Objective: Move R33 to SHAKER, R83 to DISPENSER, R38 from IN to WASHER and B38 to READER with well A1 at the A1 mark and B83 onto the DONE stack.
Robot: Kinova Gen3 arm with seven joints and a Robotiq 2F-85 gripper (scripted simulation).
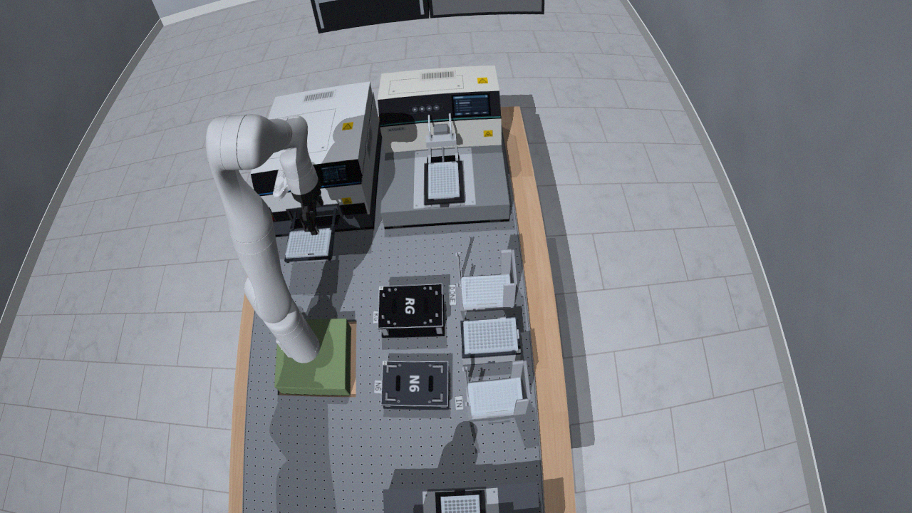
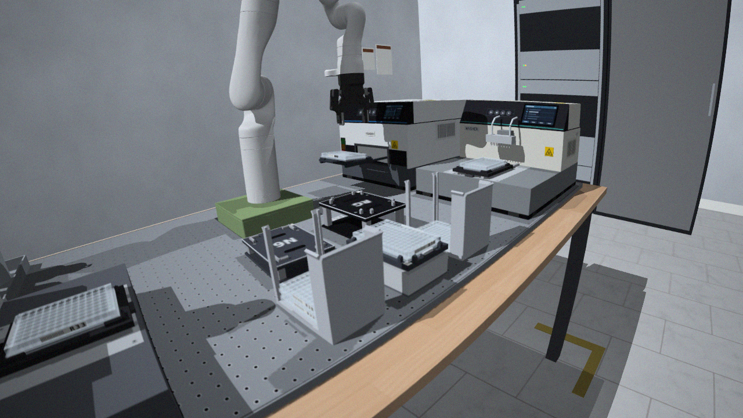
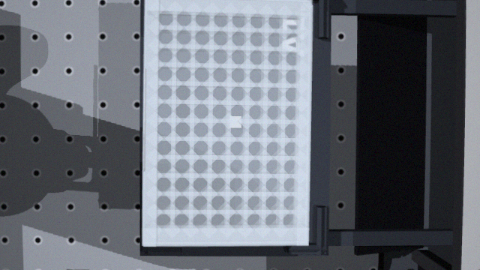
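My gripper is now 60 mm past the plate B83 and 110 mm above it. From my hand the other things lie so: RG nest: 230 mm ahead, 170 mm to the right, 160 mm below; plate R83: 310 mm ahead, 200 mm to the left, 120 mm below; washer nest: 310 mm ahead, 200 mm to the left, 130 mm below.
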